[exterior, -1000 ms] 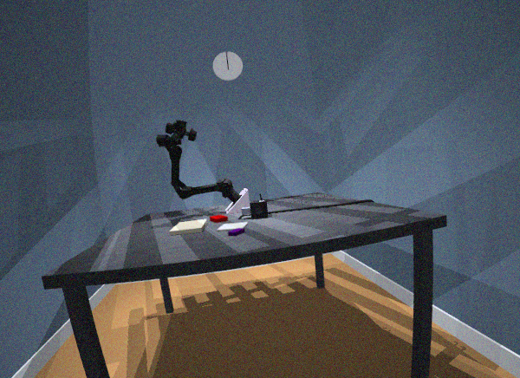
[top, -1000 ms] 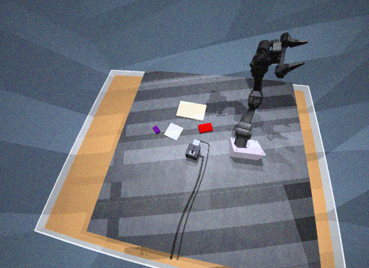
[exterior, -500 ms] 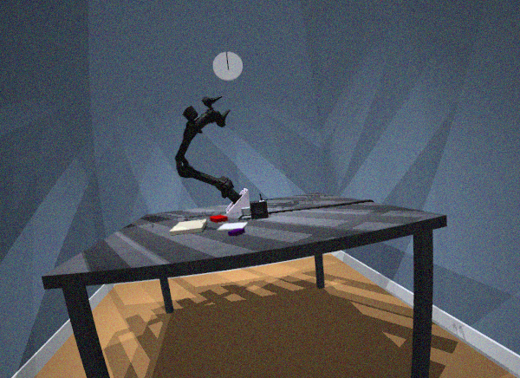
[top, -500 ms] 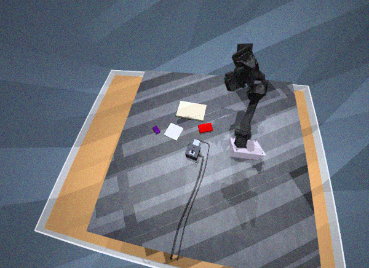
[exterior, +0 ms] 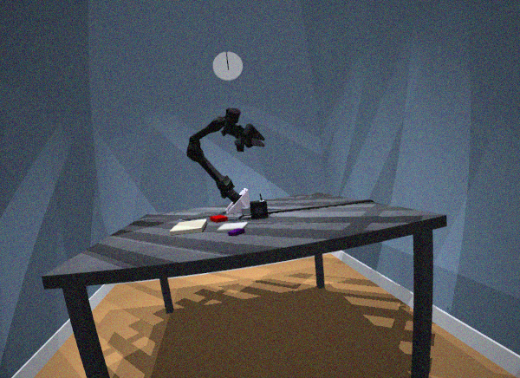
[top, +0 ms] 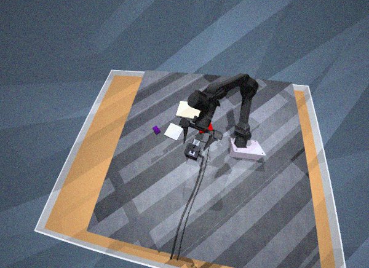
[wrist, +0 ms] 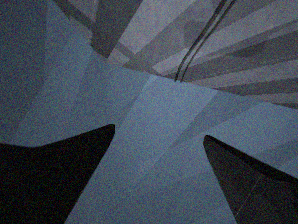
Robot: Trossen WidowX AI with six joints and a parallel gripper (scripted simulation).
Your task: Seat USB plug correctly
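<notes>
The silver USB plug is 26 cm below my gripper tip, 5 cm to the right of it and 1 cm ahead of it. The rest, counted from my gripper tip: USB socket: 28 cm below, 5 cm to the right, 1 cm ahead; then white square tile: 35 cm below, 23 cm to the right, 15 cm ahead; then red block: 34 cm below, 25 cm to the right, 8 cm behind.
</notes>
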